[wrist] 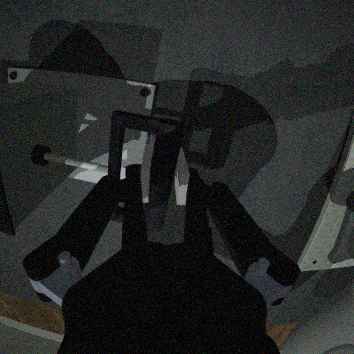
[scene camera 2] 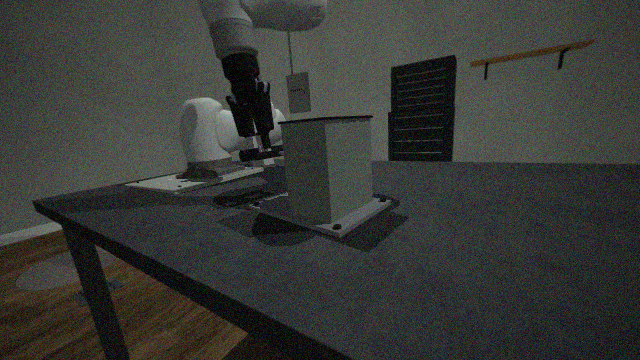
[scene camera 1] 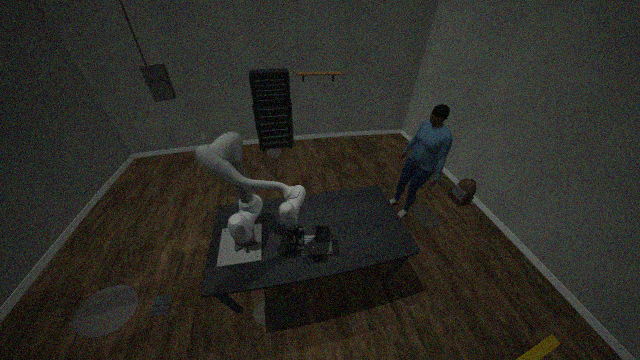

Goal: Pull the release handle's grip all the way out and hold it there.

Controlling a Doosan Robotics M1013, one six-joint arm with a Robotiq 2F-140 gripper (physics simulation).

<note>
The pictures show: the gripper, a release handle grip and a pale base plate.
The gripper also shows in the wrist view.
</note>
